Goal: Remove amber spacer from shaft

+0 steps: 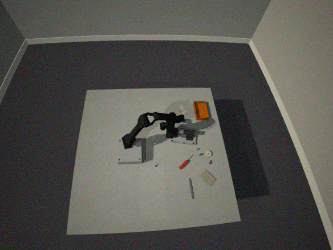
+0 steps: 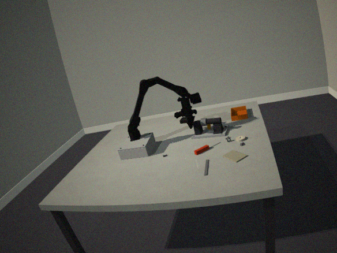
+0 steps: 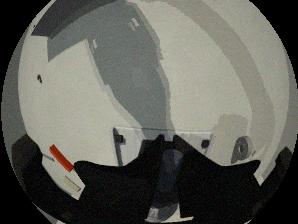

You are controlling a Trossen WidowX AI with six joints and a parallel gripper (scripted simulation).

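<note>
Now: the shaft 70 mm ahead of my gripper tip, 30 mm to the right of it and 30 mm above it. Round my gripper tip: white disc 280 mm ahead, 260 mm to the right, 40 mm below; amber spacer 120 mm ahead, 10 mm to the left, 10 mm below; orange bin 370 mm ahead, 170 mm to the left, 40 mm below.
</note>
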